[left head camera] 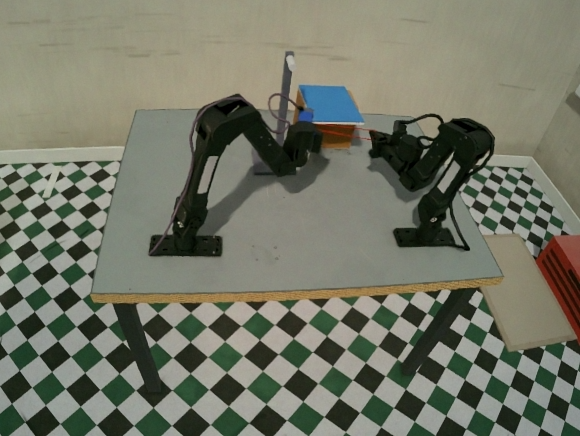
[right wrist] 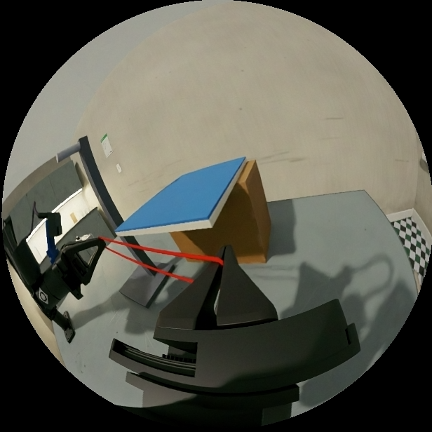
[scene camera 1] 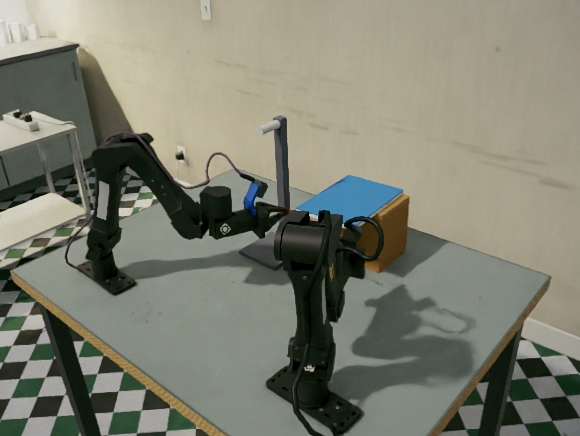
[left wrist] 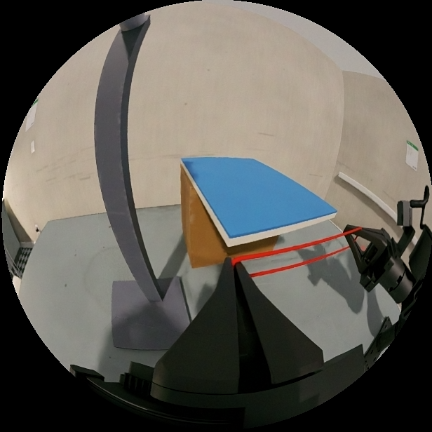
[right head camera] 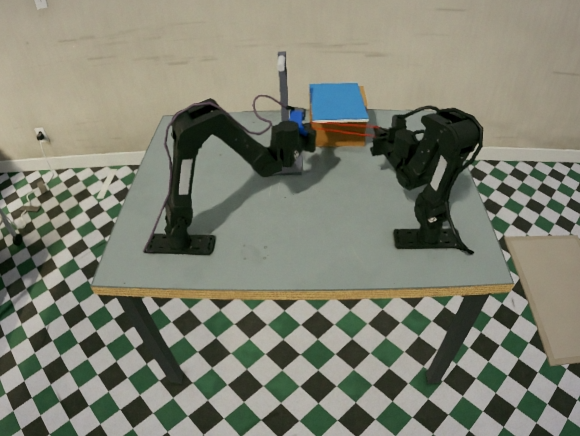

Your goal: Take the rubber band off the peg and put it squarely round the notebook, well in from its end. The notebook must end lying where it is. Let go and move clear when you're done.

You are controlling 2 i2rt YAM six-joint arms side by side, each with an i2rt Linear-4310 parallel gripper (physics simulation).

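Where they show: left gripper, fingertip midpoint: [scene camera 1: 287, 210] [right head camera: 310, 124]; right gripper, fingertip midpoint: [left head camera: 370, 131] [right head camera: 374, 127]; left arm's base at its link origin: [left head camera: 185, 246] [scene camera 1: 106, 276] [right head camera: 180, 245]; right arm's base at its link origin: [left head camera: 424, 238] [scene camera 1: 312, 399] [right head camera: 427, 239].
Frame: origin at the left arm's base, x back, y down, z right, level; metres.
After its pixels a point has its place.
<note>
The red rubber band [left head camera: 350, 135] @[x -0.341, y -0.160, z 0.506 m] [right head camera: 345, 132] @[x -0.339, y -0.162, z 0.484 m] [left wrist: 300, 247] [right wrist: 160, 251] is off the peg [left head camera: 290, 63] @[x -0.354, y -0.394, z 0.285 m] [right head camera: 281, 63] @[x -0.352, y -0.395, z 0.293 m] [scene camera 1: 270, 127] @[x -0.374, y -0.389, z 0.301 m] [right wrist: 69, 151], stretched in two strands between my grippers. My left gripper [left wrist: 230, 263] [scene camera 1: 287, 210] @[x -0.347, y -0.187, z 0.373 m] [right wrist: 103, 240] is shut on one end, my right gripper [right wrist: 228, 250] [left wrist: 344, 228] on the other. The blue notebook [left head camera: 330, 103] @[x -0.493, y -0.188, z 0.460 m] [right head camera: 338, 102] @[x -0.483, y -0.189, z 0.465 m] [scene camera 1: 355, 195] @[x -0.523, y -0.189, z 0.459 m] [left wrist: 255, 195] [right wrist: 190, 195] lies flat, its near end overhanging. The band runs apart from it, in front of and slightly below that end. Right fingertips are hidden in the scene view.
An orange-brown block [left head camera: 337, 137] @[x -0.489, y -0.049, z 0.510 m] [right head camera: 340, 137] @[x -0.488, y -0.041, z 0.476 m] [scene camera 1: 392, 240] @[x -0.553, y -0.074, z 0.564 m] [left wrist: 195, 240] [right wrist: 255, 215] supports the notebook. The peg's dark upright post [left head camera: 285, 92] @[x -0.409, y -0.266, z 0.288 m] [scene camera 1: 282, 170] @[x -0.410, y -0.258, z 0.300 m] [left wrist: 107, 150] stands left of them on a flat base [left wrist: 135, 320] [right wrist: 142, 285], close to my left gripper. A wall rises behind the table.
</note>
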